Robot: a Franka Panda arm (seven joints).
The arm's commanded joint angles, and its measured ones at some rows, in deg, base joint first. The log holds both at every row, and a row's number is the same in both.
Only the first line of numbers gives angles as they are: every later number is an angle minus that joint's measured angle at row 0.
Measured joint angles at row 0:
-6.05, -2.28, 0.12, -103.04, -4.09, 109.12, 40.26
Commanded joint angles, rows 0 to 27:
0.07, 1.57, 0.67, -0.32, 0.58, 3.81, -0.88
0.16, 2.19, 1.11, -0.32, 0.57, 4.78, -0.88
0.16, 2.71, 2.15, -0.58, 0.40, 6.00, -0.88
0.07, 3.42, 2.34, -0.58, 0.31, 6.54, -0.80
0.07, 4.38, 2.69, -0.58, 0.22, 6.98, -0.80
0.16, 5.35, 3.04, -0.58, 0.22, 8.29, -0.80
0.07, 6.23, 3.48, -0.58, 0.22, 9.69, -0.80
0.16, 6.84, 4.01, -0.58, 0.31, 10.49, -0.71
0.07, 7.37, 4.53, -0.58, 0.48, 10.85, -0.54
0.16, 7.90, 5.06, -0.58, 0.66, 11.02, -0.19
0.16, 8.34, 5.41, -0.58, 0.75, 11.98, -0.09
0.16, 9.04, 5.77, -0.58, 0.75, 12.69, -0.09
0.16, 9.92, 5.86, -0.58, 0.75, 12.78, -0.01
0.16, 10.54, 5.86, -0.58, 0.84, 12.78, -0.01
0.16, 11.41, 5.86, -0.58, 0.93, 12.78, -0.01
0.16, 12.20, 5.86, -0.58, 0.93, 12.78, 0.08
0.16, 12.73, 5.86, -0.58, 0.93, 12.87, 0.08
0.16, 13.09, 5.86, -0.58, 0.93, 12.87, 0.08
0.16, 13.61, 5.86, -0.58, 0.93, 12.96, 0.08
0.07, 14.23, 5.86, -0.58, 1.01, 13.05, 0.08
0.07, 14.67, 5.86, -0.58, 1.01, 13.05, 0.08
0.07, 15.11, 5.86, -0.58, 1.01, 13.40, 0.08
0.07, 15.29, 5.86, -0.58, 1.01, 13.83, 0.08
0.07, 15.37, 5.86, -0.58, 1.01, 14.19, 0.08
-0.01, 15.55, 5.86, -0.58, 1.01, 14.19, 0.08
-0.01, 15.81, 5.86, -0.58, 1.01, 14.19, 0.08
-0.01, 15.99, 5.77, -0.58, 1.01, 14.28, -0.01
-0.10, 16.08, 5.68, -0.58, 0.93, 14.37, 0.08
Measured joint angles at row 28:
0.35, 15.41, 5.46, -0.70, 0.00, 13.18, 0.00
